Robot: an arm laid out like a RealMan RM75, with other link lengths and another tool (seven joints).
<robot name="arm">
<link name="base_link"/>
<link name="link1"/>
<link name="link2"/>
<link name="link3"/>
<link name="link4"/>
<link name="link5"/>
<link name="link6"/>
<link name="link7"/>
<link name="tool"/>
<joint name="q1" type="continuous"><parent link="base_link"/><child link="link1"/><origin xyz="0 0 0.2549" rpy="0 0 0"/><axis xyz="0 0 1"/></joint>
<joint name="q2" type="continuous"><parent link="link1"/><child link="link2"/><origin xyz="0 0 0" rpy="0 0 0"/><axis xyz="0 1 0"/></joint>
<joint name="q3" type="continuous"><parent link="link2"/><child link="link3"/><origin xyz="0 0 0.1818" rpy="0 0 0"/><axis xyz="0 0 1"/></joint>
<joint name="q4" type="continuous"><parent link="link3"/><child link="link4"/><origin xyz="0 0 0" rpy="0 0 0"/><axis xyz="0 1 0"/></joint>
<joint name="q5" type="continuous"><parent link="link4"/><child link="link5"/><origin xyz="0 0 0.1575" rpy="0 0 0"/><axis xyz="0 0 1"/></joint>
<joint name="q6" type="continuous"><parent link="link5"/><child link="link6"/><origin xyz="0 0 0" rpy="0 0 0"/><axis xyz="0 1 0"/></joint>
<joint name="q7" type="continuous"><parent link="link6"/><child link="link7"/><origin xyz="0 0 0.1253" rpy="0 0 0"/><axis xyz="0 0 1"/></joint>
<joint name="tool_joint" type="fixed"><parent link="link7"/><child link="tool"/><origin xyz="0.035 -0.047 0.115" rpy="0.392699 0 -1.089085"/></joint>
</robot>
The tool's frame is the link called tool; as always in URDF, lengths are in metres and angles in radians. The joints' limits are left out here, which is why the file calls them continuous.
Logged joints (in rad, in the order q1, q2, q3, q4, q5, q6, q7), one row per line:
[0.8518 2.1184 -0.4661 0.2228 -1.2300 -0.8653 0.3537]
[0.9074 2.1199 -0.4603 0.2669 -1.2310 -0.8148 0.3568]
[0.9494 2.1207 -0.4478 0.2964 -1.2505 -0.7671 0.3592]
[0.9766 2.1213 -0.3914 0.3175 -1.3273 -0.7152 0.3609]
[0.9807 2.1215 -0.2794 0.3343 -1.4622 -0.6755 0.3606]
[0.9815 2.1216 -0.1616 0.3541 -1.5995 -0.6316 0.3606]
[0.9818 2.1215 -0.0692 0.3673 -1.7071 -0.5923 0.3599]
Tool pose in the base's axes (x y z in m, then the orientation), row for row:
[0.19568 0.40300 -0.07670 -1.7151 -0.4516 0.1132]
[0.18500 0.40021 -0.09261 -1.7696 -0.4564 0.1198]
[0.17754 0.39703 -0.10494 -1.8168 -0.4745 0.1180]
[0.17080 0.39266 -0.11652 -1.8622 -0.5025 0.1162]
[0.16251 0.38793 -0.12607 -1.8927 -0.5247 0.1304]
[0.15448 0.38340 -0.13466 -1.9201 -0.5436 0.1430]
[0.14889 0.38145 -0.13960 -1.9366 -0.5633 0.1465]
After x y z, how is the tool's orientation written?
As a rotation vector, in radians.
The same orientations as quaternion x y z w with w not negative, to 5 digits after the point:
[-0.74907 -0.19724 0.04944 0.63051]
[-0.76623 -0.19762 0.05187 0.60922]
[-0.78022 -0.20377 0.05067 0.58920]
[-0.79286 -0.21395 0.04947 0.56847]
[-0.80080 -0.22200 0.05517 0.55353]
[-0.80776 -0.22868 0.06016 0.54001]
[-0.81155 -0.23606 0.06139 0.53094]

